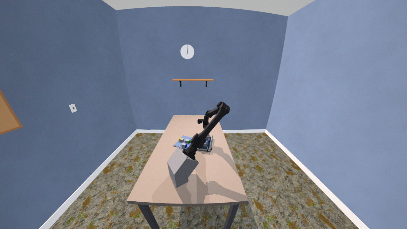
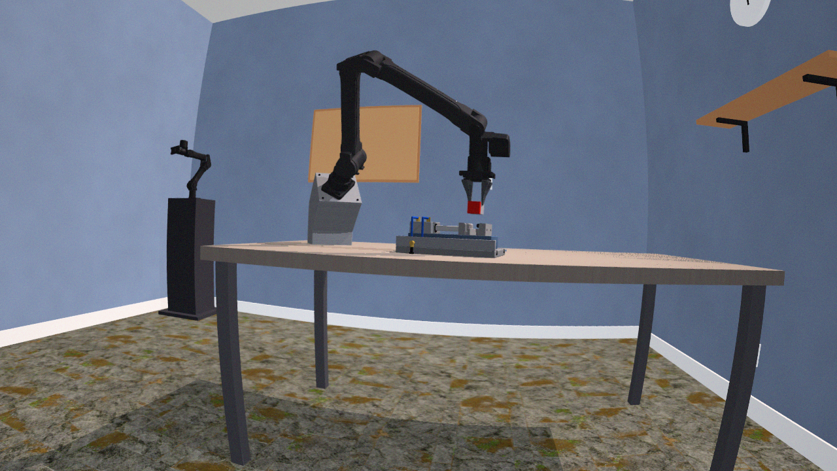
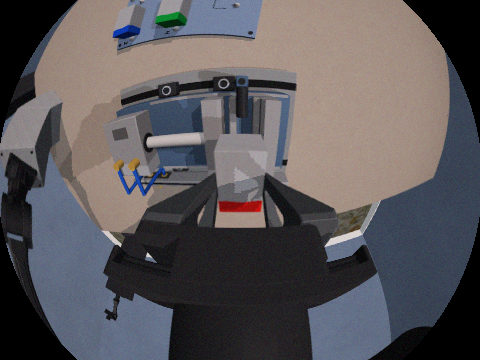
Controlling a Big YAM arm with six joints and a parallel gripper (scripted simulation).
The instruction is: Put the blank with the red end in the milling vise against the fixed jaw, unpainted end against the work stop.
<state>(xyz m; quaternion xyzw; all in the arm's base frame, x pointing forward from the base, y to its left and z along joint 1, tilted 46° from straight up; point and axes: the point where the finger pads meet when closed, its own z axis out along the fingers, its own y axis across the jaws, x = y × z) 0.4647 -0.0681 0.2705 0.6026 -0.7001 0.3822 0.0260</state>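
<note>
My gripper is now 20 mm short of the work stop, 50 mm to the right of it and 70 mm above it. The rest, counted from my hand: green-ended blank 30 mm behind, 240 mm to the left, 140 mm below; then blue plate 10 mm behind, 280 mm to the left, 160 mm below; then vise 60 mm behind, 30 mm to the left, 120 mm below.
</note>
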